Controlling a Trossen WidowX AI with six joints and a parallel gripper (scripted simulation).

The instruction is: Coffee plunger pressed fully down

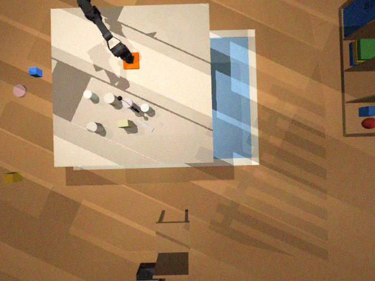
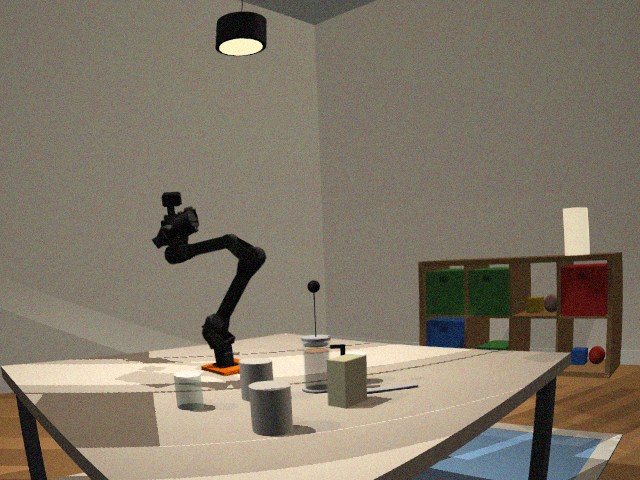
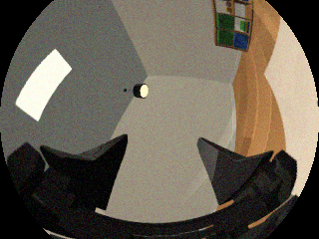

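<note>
My gripper tip is now 61 cm short of the glass coffee press, 15 cm to the right of it and 38 cm above it. From my gripper tip the other things lie so: flat grey strip: 73 cm ahead, 25 cm to the left, 51 cm below.
</note>
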